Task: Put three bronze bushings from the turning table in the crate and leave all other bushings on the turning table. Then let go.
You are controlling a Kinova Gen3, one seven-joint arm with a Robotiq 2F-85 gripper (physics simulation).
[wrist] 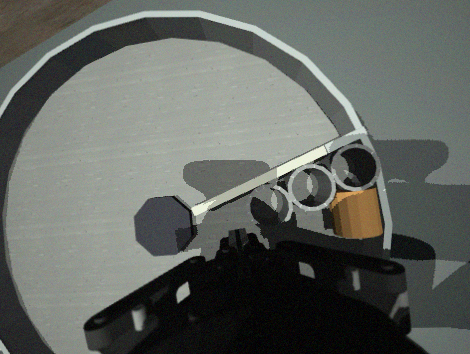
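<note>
The turning table is a round grey disc with a raised rim. Three grey ring-shaped bushings stand upright in a row along its light bar: one at the rim, one in the middle, and one nearest the hub, partly in shadow. A bronze bushing lies on its side against the rim, below the outermost grey one. My gripper is shut and empty, over the turning table, left of the bronze bushing and below the innermost grey one. The crate does not show in the wrist view.
A light bar runs across the turning table from the dark hub to the rim at the right. The rim stands up around the disc. A grey surface lies beyond it, with a brown area at the top left.
</note>
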